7 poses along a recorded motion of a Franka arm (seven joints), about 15 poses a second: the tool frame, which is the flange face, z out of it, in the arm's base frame.
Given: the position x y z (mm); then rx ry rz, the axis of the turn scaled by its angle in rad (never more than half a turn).
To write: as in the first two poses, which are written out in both.
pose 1, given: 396.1 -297.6 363.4 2.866 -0.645 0.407
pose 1, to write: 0.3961 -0.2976 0.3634 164.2 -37.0 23.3
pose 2, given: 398.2 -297.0 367.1 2.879 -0.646 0.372
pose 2, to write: 0.3982 -0.2970 0.3671 165.0 -37.0 21.3
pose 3, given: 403.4 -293.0 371.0 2.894 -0.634 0.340
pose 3, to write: 0.4034 -0.2930 0.3710 165.8 -36.3 19.5
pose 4, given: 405.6 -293.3 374.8 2.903 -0.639 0.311
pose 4, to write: 0.4056 -0.2933 0.3748 166.3 -36.6 17.8
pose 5, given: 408.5 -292.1 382.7 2.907 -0.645 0.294
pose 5, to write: 0.4085 -0.2921 0.3827 166.6 -37.0 16.8
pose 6, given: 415.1 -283.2 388.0 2.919 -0.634 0.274
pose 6, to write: 0.4151 -0.2832 0.3880 167.2 -36.3 15.7
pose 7, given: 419.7 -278.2 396.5 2.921 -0.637 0.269
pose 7, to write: 0.4197 -0.2782 0.3965 167.4 -36.5 15.4
